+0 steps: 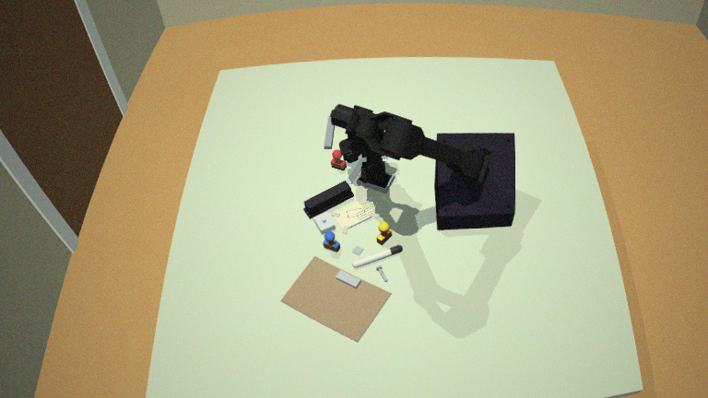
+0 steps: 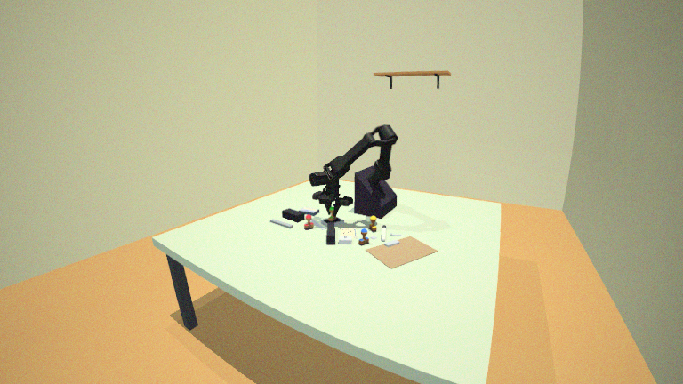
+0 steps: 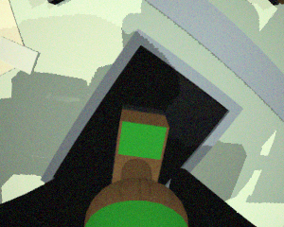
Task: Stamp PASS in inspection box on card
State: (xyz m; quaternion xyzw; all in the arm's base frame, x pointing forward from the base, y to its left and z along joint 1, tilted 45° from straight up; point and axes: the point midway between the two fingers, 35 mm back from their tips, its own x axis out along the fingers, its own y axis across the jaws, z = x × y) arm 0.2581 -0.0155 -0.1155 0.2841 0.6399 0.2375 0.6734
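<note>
Right now the ink pad is 30 mm below my gripper tip. Round my gripper tip: red stamp 100 mm ahead, 60 mm to the right, 20 mm below; cream card 110 mm to the left, 60 mm ahead, 40 mm below; green stamp right at my gripper tip.
</note>
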